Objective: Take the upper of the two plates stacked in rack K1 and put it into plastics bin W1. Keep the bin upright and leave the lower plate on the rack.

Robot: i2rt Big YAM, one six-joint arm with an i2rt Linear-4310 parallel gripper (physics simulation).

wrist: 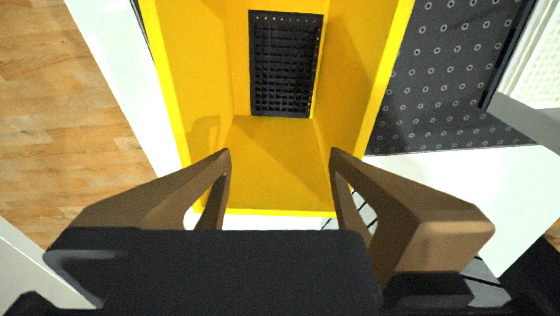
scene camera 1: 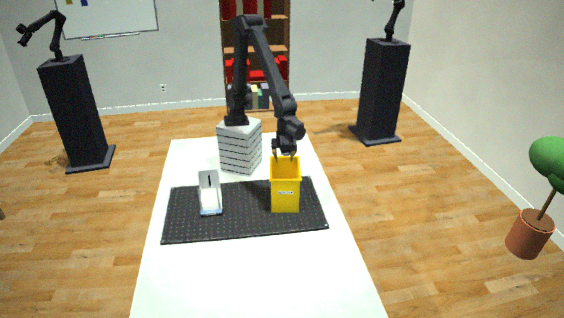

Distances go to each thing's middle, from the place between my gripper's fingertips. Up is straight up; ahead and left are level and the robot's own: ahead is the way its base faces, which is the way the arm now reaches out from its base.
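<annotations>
Counting from my hand, I find the black plate [wrist: 283, 49] 1 cm behind and 20 cm below. The yellow plastics bin W1 [scene camera 1: 285, 176] is 1 cm ahead of my hand, and 11 cm below it.
</annotations>
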